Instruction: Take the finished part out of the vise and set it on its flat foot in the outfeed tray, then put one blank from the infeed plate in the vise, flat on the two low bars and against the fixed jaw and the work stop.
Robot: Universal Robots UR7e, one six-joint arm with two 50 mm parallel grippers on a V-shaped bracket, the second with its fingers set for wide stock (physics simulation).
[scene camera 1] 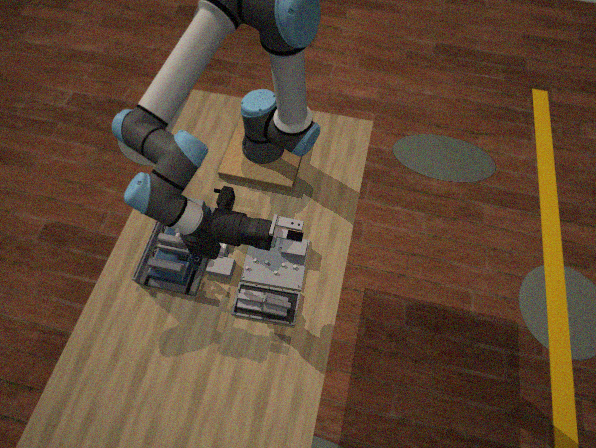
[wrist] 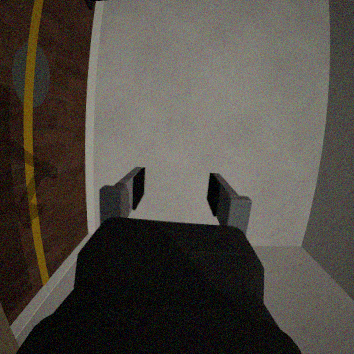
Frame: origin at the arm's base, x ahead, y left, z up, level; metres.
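Where they show: hand, its tool point: point(scene camera 1: 294, 230) point(wrist: 175, 189); arm's base, origin of its link: point(scene camera 1: 263, 147).
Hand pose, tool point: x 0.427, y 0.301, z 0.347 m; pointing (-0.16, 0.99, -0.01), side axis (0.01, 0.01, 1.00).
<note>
Each offset is from my tool point to the top centre of the thing. "*": to the spot under its first point. Level surfaces: height alone.
My gripper point(scene camera 1: 298, 229) point(wrist: 176, 192) is open and empty. It points sideways above the back end of the infeed plate @[0.367 m down, 0.053 m back, 0.088 m right] point(scene camera 1: 257, 280). The plate has several small pins, and one grey block, seemingly a blank @[0.331 m down, 0.103 m back, 0.045 m right] point(scene camera 1: 294, 249), lies at its back right. The vise @[0.276 m down, 0.018 m ahead, 0.385 m right] point(scene camera 1: 167, 264), grey bars over a blue body, is at the left, partly hidden by the arm. Whether a finished part is in it I cannot tell. What seems to be the outfeed tray @[* 0.363 m down, 0.131 m ahead, 0.041 m right] point(scene camera 1: 265, 318) is in front of the plate, with long grey pieces inside. The second gripper's fingers are not visible in the scene view.
A dark-rimmed box @[* 0.355 m down, 0.125 m ahead, 0.275 m right] point(scene camera 1: 195, 286) surrounds the vise. A small light-grey block @[0.339 m down, 0.038 m ahead, 0.233 m right] point(scene camera 1: 220, 267) stands between the box and the plate. The robot's base stands on a wooden board point(scene camera 1: 255, 177) at the back of the table @[0.375 m down] point(scene camera 1: 200, 380). The wrist view faces a pale wall point(wrist: 210, 90).
</note>
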